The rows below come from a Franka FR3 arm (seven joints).
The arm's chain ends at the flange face. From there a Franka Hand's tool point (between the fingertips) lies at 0.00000 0.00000 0.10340 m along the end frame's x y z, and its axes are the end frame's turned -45 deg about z.
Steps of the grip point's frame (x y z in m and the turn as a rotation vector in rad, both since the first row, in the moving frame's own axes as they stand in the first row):
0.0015 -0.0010 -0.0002 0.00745 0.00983 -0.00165
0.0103 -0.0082 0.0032 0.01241 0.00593 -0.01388
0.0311 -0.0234 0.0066 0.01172 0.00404 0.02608
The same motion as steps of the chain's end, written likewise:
0.0002 -0.0005 -0.0002 0.01222 0.00168 -0.00165
0.0020 -0.0117 0.0032 0.01297 -0.00458 -0.01388
0.0060 -0.0374 0.0066 0.01114 -0.00543 0.02608

